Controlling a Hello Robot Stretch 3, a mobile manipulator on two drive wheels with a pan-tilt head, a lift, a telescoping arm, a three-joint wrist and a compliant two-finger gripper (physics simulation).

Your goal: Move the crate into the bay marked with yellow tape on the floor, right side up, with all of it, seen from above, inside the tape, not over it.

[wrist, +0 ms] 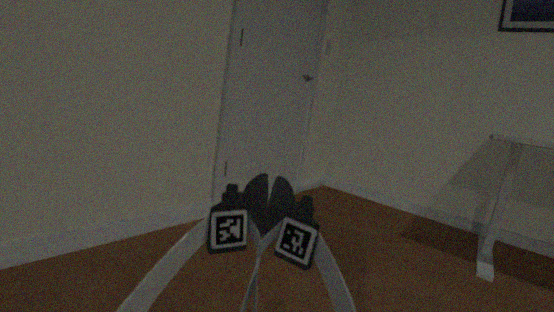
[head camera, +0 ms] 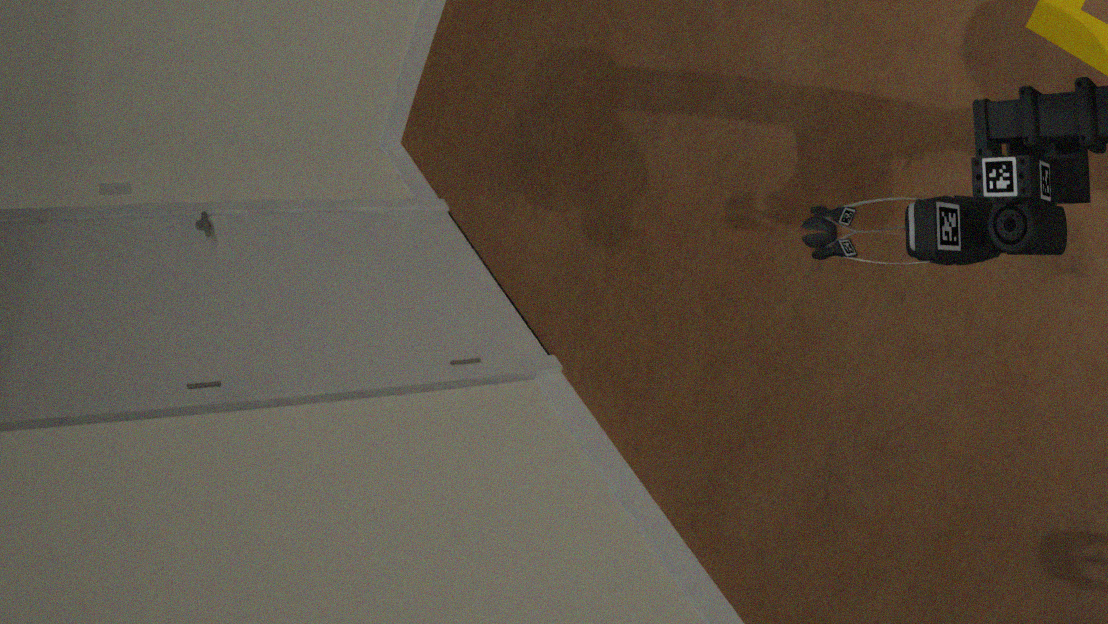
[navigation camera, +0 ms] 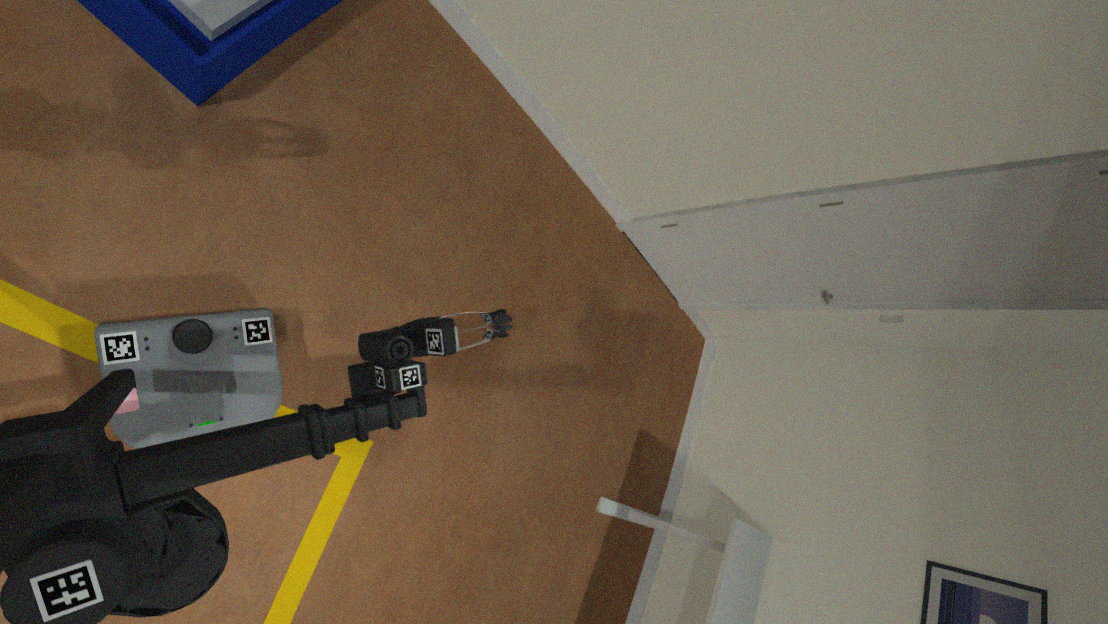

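The blue crate shows in part at the top left of the navigation view, one corner toward me, with a pale block inside; it looks upright. It does not show in the head or wrist view. The yellow tape shows at the head view's top right and on both sides of my base in the navigation view; my base and arm hide part of it. The crate's visible corner is outside the visible tape. My gripper is shut and empty, away from the crate, pointing toward the door.
My grey base stands over part of the tape. A grey door and walls lie ahead. A white table's leg stands near the right wall. A framed picture hangs there.
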